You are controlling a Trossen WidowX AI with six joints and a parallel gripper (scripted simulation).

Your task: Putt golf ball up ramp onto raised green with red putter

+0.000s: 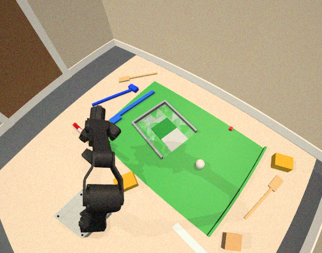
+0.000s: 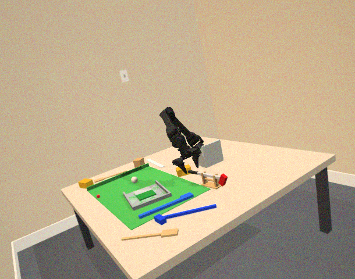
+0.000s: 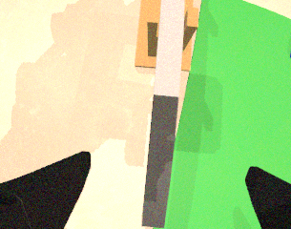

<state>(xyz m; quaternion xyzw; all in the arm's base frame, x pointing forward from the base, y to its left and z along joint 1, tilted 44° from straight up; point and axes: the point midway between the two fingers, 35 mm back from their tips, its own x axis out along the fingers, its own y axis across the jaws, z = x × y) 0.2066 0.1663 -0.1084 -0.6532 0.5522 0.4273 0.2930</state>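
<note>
My gripper tip is now 4 cm past the wooden putter stand, 12 cm to the right of it and 4 cm above it. Round my gripper tip: white golf ball 26 cm ahead, 33 cm to the right, 5 cm below; blue putter 23 cm ahead, 29 cm to the left, 6 cm below; green mat 27 cm ahead, 18 cm to the right, 7 cm below.
</note>
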